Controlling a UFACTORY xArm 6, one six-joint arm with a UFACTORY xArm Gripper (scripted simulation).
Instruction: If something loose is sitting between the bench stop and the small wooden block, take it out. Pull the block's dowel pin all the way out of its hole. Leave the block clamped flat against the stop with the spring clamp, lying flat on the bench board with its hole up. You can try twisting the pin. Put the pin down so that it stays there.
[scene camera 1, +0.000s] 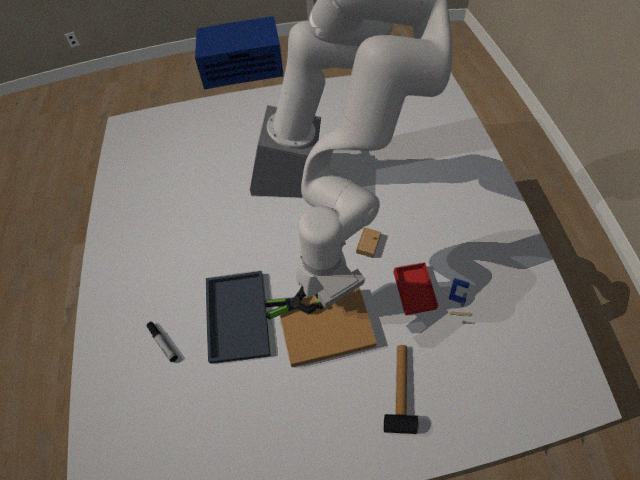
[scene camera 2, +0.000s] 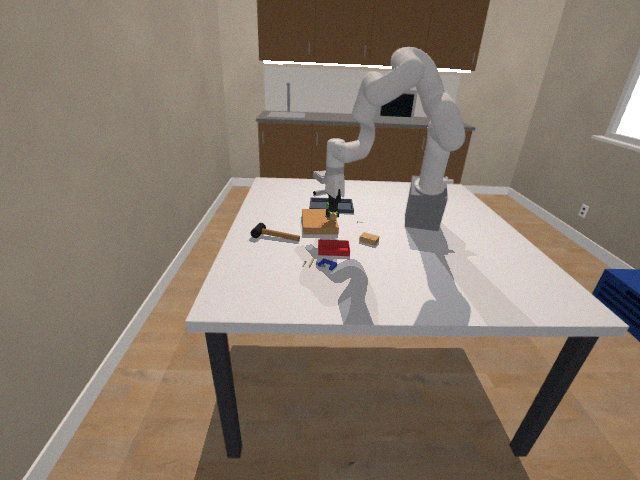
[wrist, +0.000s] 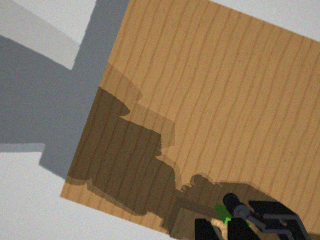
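Note:
Scene camera 1 shows a red box (scene camera 1: 417, 288) and a hammer (scene camera 1: 400, 422), together with a grey tray (scene camera 1: 236, 312) and a bench stop (scene camera 1: 344, 327). In scene camera 2 there is the bench stop (scene camera 2: 315, 221). The wrist view shows the bench stop (wrist: 197, 106) too, but the red box is out of frame in the wrist view, and the hammer is out of frame in the wrist view as well.

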